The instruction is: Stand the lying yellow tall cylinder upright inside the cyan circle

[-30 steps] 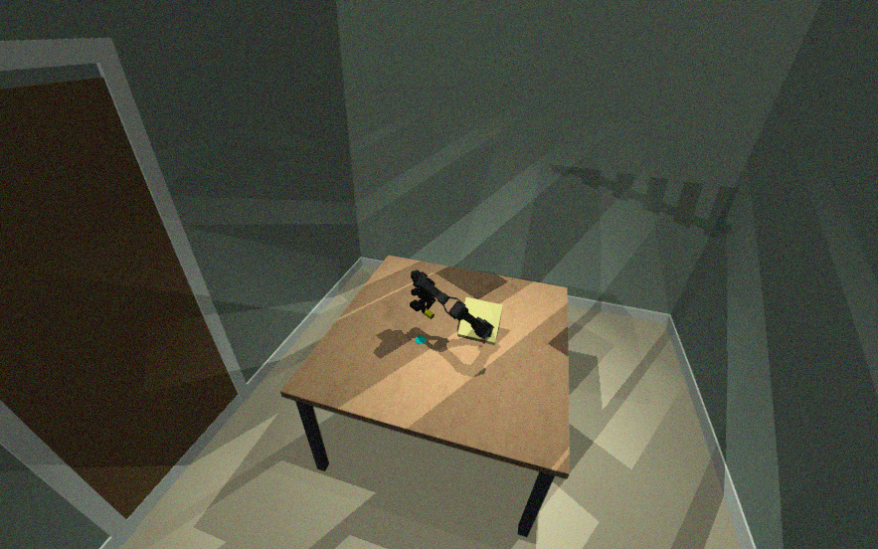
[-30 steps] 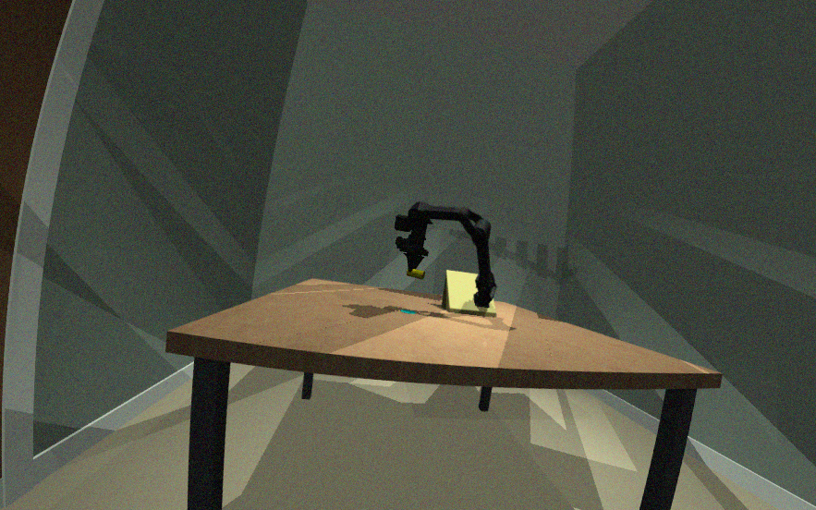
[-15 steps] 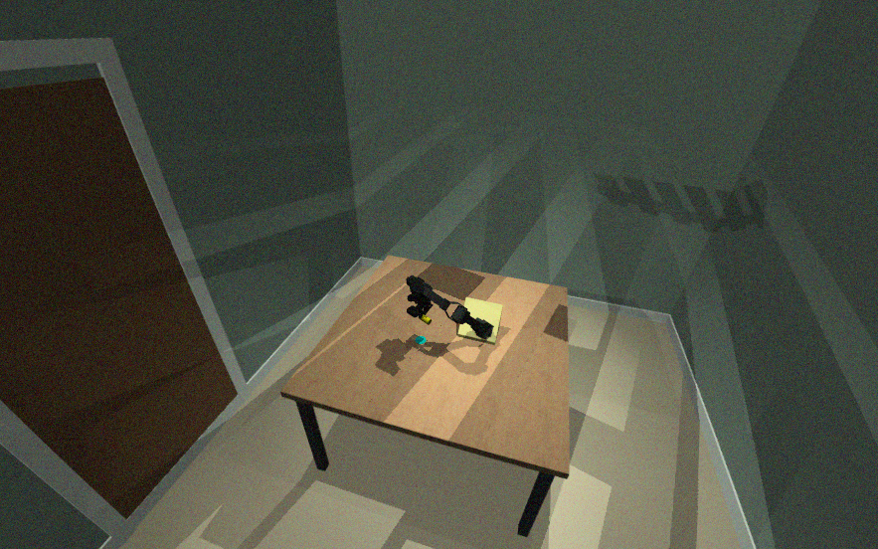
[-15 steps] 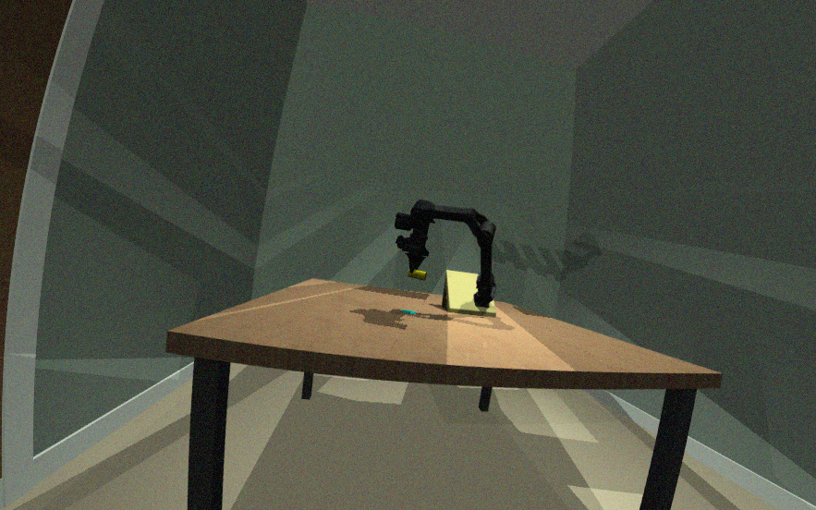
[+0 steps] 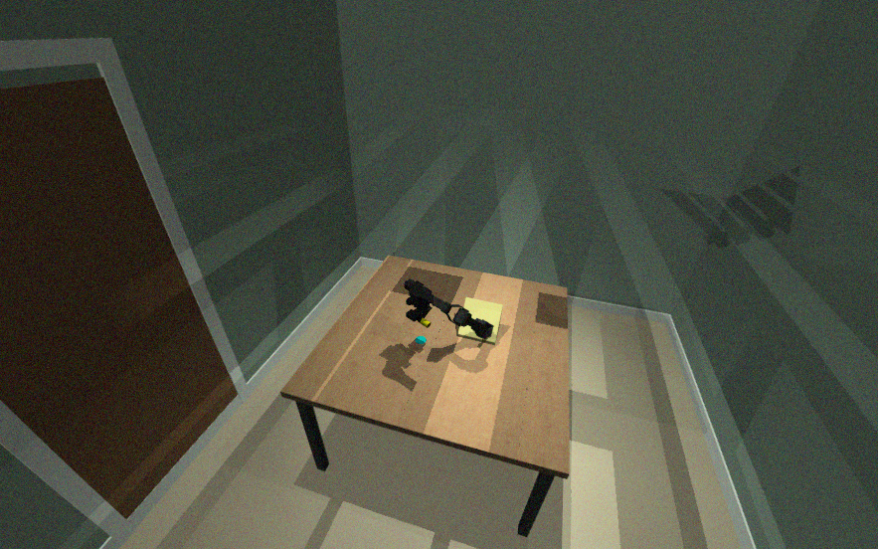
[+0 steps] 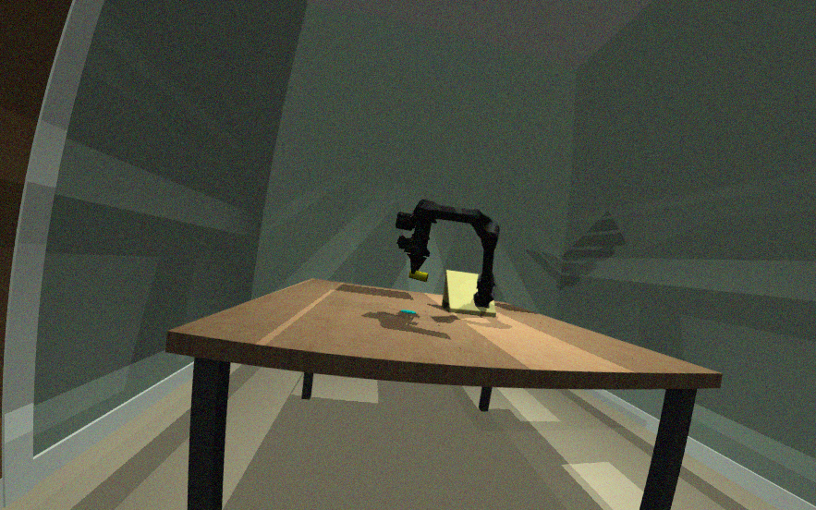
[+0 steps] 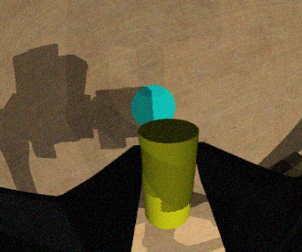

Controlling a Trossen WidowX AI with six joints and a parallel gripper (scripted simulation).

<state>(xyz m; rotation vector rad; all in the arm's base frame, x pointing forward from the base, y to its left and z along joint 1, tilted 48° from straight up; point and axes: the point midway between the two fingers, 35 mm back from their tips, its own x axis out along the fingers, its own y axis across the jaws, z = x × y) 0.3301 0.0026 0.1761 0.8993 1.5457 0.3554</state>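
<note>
Now: the cyan circle 14 cm below my gripper tip. The rest, counted from my gripper tip: yellow cylinder (2 cm behind, 1 cm to the left).
</note>
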